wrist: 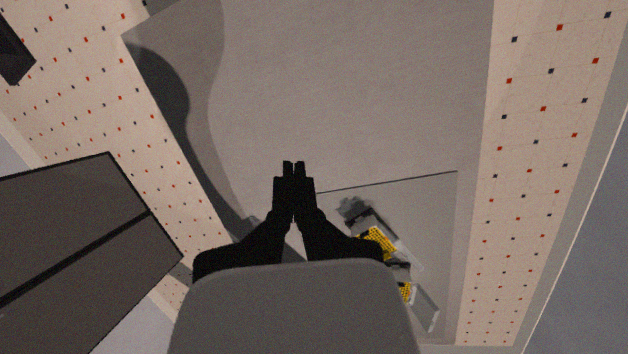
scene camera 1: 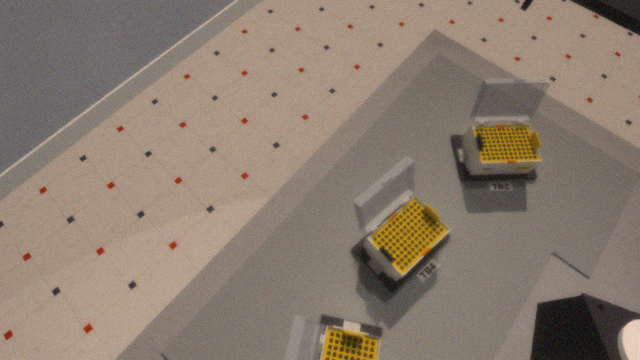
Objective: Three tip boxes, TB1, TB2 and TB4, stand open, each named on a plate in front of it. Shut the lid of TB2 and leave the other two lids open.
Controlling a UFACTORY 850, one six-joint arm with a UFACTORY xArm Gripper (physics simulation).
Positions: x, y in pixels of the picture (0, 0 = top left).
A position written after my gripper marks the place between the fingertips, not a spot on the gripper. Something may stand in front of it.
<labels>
my gripper: wrist 292, 172; not seen in scene camera 1 (out of frame)
yellow tip rack: scene camera 1 496, 144; not seen in the wrist view (hidden by my gripper)
</labels>
